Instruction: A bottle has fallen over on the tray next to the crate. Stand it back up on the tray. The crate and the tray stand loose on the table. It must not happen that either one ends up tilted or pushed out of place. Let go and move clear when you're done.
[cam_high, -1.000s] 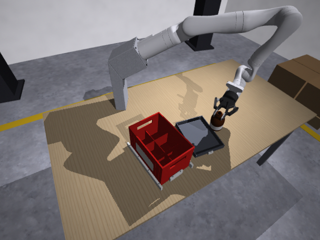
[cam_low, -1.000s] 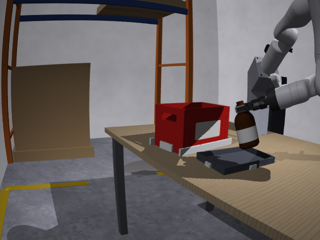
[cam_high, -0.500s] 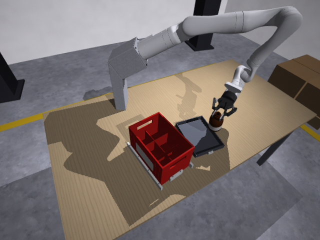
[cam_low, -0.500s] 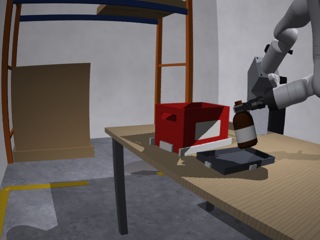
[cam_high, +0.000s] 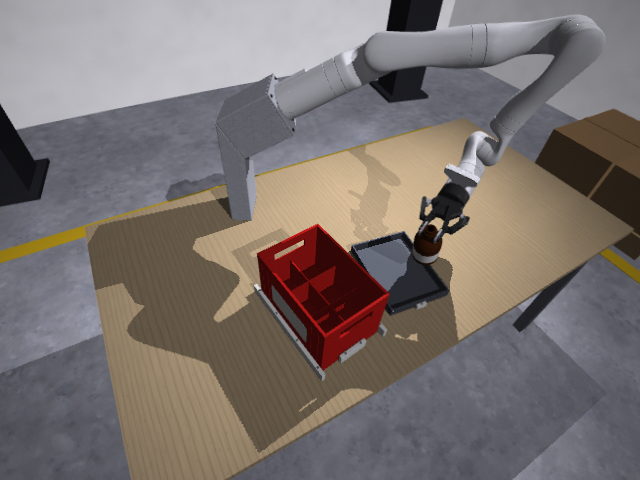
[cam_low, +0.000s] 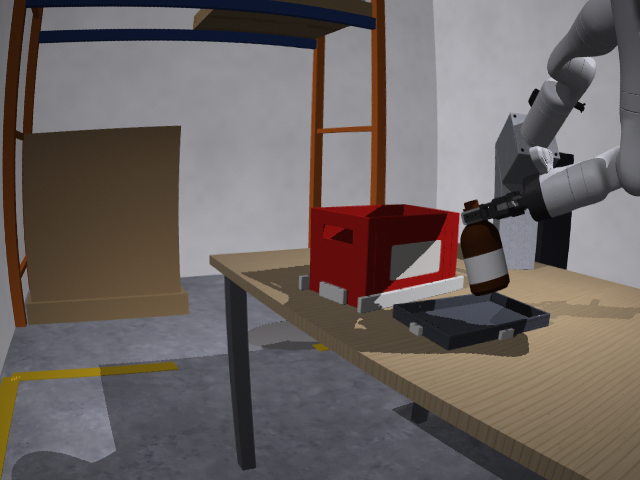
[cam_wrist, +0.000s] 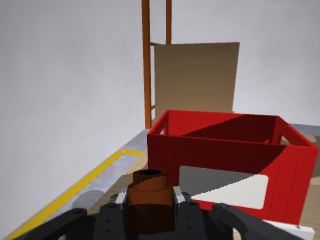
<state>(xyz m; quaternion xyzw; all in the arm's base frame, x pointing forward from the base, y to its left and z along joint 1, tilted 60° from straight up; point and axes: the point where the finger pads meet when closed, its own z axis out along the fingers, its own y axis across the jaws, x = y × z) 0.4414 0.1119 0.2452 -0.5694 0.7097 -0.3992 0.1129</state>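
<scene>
The brown bottle lies 50 mm below my hand, 10 mm to the left of it and 10 mm behind it. Also, from my hand: dark grey tray 190 mm below, 40 mm behind, 30 mm to the right; red crate 300 mm to the right, 120 mm below, 20 mm ahead.
</scene>
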